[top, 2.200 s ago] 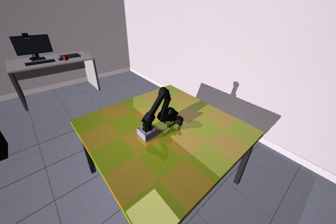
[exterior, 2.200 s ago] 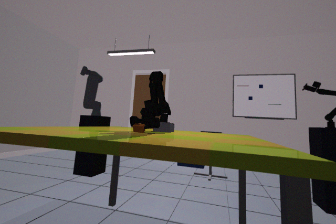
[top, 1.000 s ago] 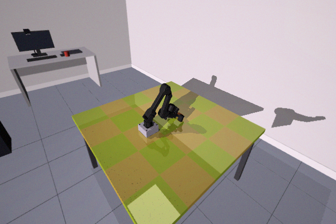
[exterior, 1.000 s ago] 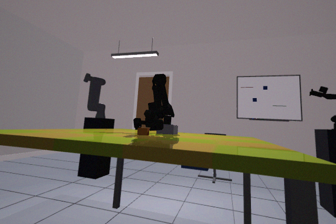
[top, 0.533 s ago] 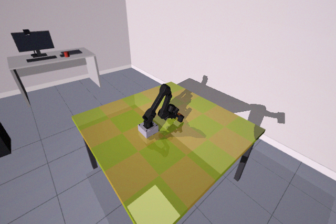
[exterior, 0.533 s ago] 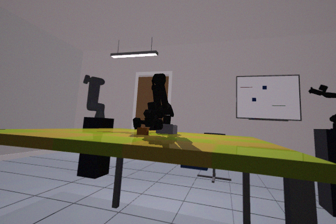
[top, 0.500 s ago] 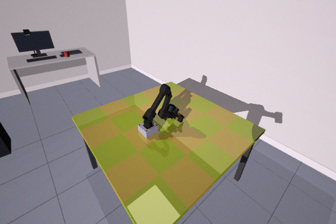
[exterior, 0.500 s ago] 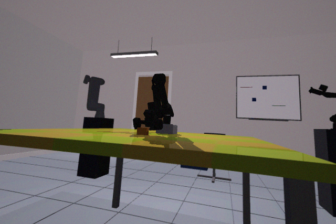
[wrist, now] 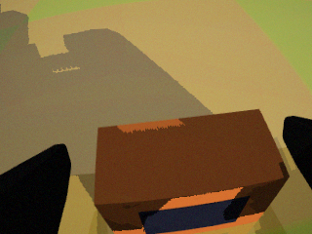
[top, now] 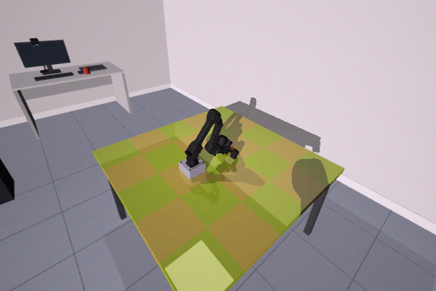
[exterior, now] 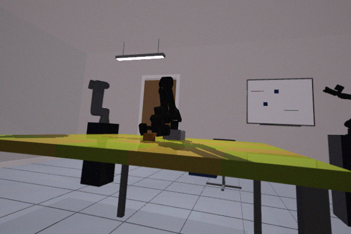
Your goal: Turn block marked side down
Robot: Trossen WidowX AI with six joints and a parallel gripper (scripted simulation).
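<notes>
The block is 2 cm behind my gripper tip and 1 cm below it.
</notes>
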